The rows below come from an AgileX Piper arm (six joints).
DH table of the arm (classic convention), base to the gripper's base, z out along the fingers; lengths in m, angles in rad. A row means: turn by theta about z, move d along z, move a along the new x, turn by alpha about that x. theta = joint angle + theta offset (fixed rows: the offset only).
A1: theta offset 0; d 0.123; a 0; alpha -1.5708
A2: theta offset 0.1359; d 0; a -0.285; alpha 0
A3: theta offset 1.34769; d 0; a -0.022; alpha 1.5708
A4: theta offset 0; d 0.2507; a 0; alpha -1.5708
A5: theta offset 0; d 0; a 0; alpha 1.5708
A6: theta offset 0; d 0.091; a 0; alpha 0
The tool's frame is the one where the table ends.
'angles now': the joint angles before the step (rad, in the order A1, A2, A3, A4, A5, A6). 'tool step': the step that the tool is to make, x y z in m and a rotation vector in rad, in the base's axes. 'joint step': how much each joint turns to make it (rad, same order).
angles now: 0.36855 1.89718 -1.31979 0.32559 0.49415 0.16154
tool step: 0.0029 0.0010 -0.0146 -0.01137 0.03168 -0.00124
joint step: -0.00030 0.03638 -0.00099 0.00144 -0.00179 -0.00032
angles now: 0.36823 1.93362 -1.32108 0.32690 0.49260 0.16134
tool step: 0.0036 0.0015 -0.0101 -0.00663 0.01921 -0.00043
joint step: 0.00019 0.03114 -0.01013 0.00109 -0.00072 -0.00017
